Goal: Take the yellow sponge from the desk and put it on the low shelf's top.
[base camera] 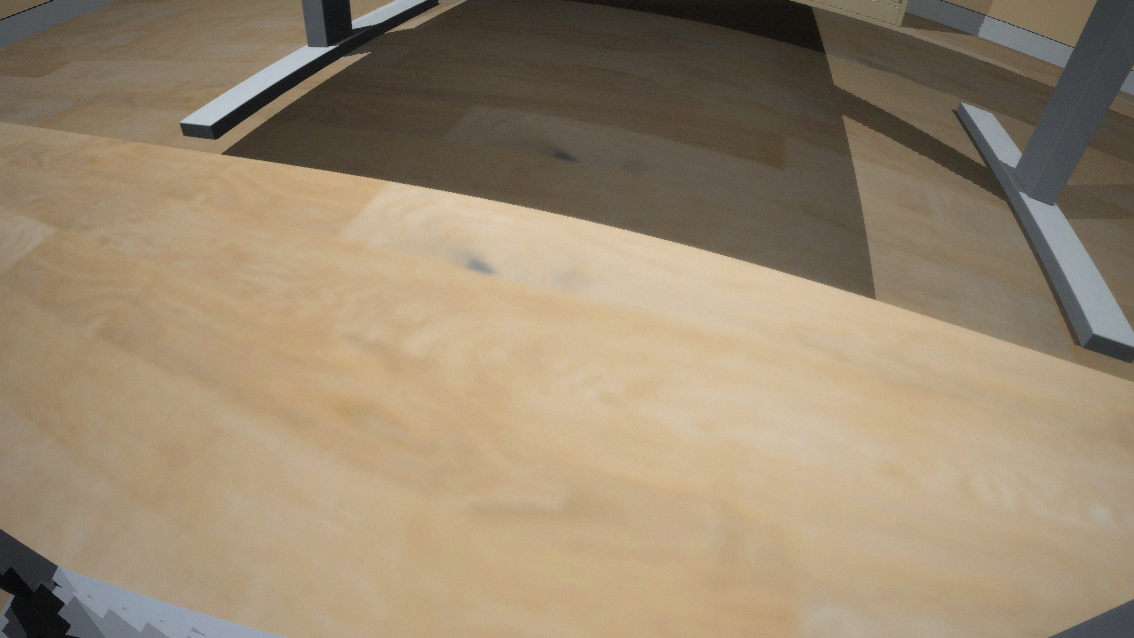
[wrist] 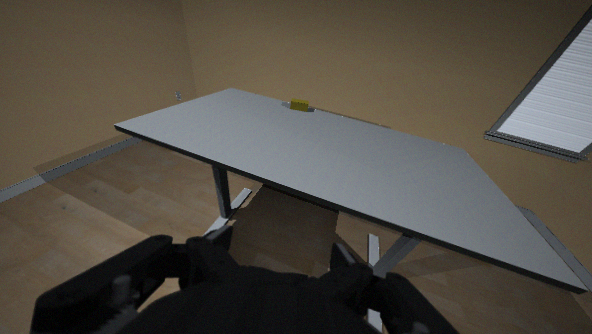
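Note:
The yellow sponge is small in the wrist view and stands near the far edge of the grey desk. My gripper is open at the bottom of the wrist view, with the fingers wide apart and nothing held. It is well short of the sponge, on the near side of the desk. The sponge does not show in the base camera view. I cannot make out the low shelf's top in either view.
The desk's left foot and right foot stand on the wooden floor. A pale beige piece of furniture shows at the base view's top edge. A window with blinds is at the wrist view's right.

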